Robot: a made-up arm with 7 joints. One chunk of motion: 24 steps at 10 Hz.
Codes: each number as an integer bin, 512 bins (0 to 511) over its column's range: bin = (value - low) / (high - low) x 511, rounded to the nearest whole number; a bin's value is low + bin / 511 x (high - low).
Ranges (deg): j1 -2.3..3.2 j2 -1..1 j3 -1.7..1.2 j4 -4.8..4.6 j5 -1.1..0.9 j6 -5.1..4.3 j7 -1.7..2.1
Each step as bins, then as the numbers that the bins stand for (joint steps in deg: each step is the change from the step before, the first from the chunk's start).
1 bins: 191 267 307 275 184 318 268
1 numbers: -0.244 0.045 0.042 0.259 -0.380 0.750 0.293
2 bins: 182 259 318 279 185 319 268
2 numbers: -0.341 0.014 0.105 0.332 -0.376 0.768 0.293
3 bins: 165 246 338 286 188 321 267
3 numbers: -0.524 -0.037 0.218 0.461 -0.364 0.805 0.286
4 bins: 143 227 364 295 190 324 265
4 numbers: -0.761 -0.112 0.366 0.627 -0.356 0.860 0.271
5 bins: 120 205 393 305 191 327 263
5 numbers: -1.008 -0.198 0.530 0.811 -0.352 0.915 0.256
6 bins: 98 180 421 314 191 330 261
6 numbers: -1.245 -0.295 0.689 0.976 -0.352 0.970 0.241
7 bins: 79 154 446 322 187 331 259
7 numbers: -1.450 -0.397 0.831 1.123 -0.368 0.989 0.226
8 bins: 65 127 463 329 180 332 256
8 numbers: -1.600 -0.503 0.928 1.252 -0.395 1.007 0.204
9 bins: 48 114 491 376 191 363 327
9 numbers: -1.783 -0.554 1.086 2.117 -0.352 1.577 0.732
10 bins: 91 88 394 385 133 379 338
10 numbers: -1.321 -0.656 0.536 2.282 -0.579 1.872 0.814
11 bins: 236 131 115 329 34 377 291
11 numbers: 0.240 -0.487 -1.047 1.252 -0.967 1.835 0.464
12 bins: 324 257 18 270 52 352 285
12 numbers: 1.187 0.006 -1.598 0.167 -0.896 1.375 0.419
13 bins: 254 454 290 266 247 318 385
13 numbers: 0.434 0.777 -0.054 0.093 -0.133 0.750 1.163
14 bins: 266 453 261 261 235 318 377
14 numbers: 0.563 0.773 -0.219 0.001 -0.180 0.750 1.104
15 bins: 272 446 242 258 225 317 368
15 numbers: 0.628 0.746 -0.327 -0.054 -0.219 0.731 1.037
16 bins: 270 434 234 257 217 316 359
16 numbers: 0.606 0.699 -0.372 -0.072 -0.251 0.713 0.970
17 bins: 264 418 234 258 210 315 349
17 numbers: 0.541 0.636 -0.372 -0.054 -0.278 0.695 0.895
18 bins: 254 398 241 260 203 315 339
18 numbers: 0.434 0.558 -0.332 -0.017 -0.305 0.695 0.821
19 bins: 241 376 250 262 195 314 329
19 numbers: 0.294 0.472 -0.281 0.020 -0.337 0.676 0.747
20 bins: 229 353 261 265 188 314 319
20 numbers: 0.165 0.382 -0.219 0.075 -0.364 0.676 0.672
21 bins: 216 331 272 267 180 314 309
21 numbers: 0.025 0.295 -0.156 0.112 -0.395 0.676 0.598
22 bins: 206 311 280 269 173 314 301
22 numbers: -0.083 0.217 -0.111 0.148 -0.423 0.676 0.538
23 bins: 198 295 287 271 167 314 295
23 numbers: -0.169 0.155 -0.071 0.185 -0.446 0.676 0.494
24 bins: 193 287 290 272 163 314 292
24 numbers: -0.223 0.123 -0.054 0.204 -0.462 0.676 0.471
